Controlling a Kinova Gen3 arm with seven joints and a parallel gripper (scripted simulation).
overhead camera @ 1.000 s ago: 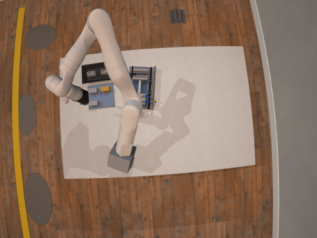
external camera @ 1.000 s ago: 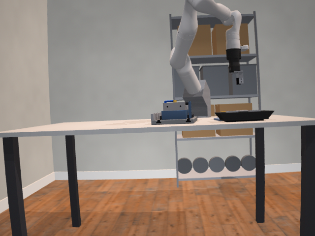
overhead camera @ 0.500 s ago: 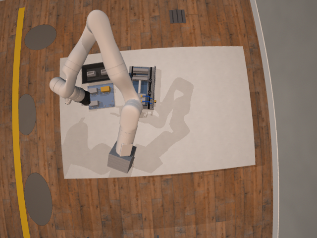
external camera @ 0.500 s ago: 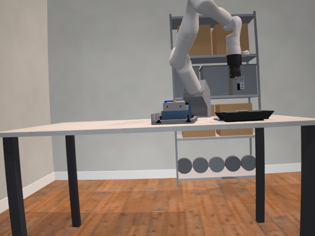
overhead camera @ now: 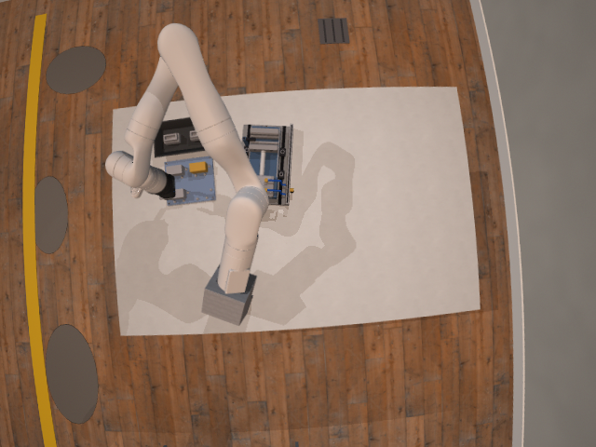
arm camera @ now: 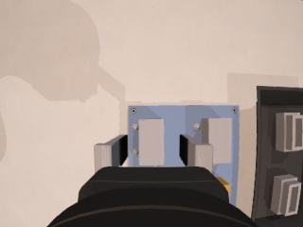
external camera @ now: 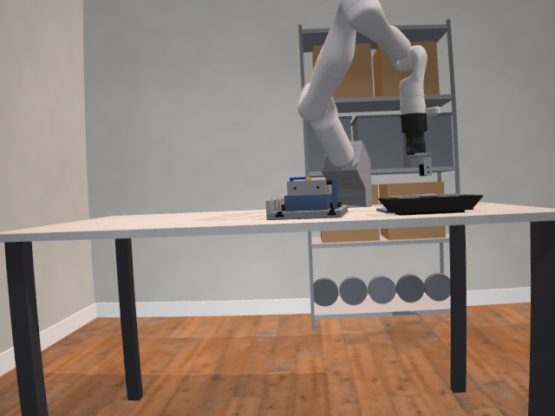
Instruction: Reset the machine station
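Right now my hand is 90 mm above the gray aluminum blank. Also, from my hand: yellow brass blank (40 mm ahead, 120 mm to the right, 90 mm below); then vise (60 mm behind, 340 mm to the right, 80 mm below); then blue infeed plate (30 mm ahead, 60 mm to the right, 110 mm below).
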